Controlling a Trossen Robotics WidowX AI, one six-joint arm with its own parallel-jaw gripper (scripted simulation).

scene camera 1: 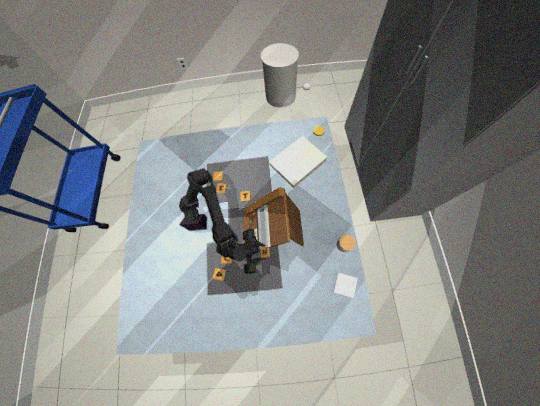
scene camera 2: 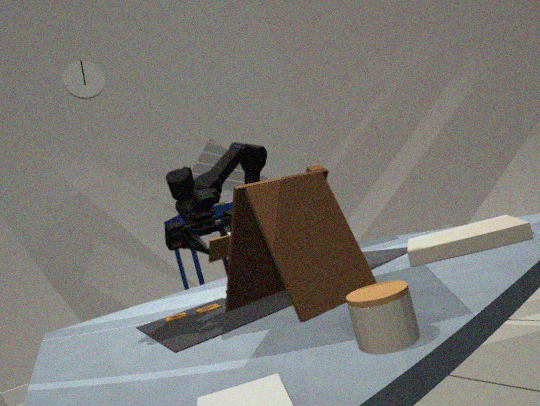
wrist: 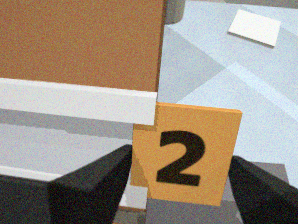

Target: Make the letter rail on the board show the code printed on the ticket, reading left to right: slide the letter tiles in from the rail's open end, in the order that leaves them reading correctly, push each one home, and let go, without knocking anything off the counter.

The gripper (scene camera 2: pixel 220 249) holds a letter tile (wrist: pixel 185 156). Further things: a cream slab (scene camera 2: pixel 496 232), a white card (wrist: pixel 257 29), a tan-lidded jar (scene camera 2: pixel 383 318) and a brown board (scene camera 2: pixel 288 233).
The cream slab shows as well in scene camera 1 (scene camera 1: pixel 296 162). The gripper also shows in the wrist view (wrist: pixel 180 157). The brown board also shows in scene camera 1 (scene camera 1: pixel 277 219) and in the wrist view (wrist: pixel 81 81). The wrist view does not show the cream slab: it is out of frame.
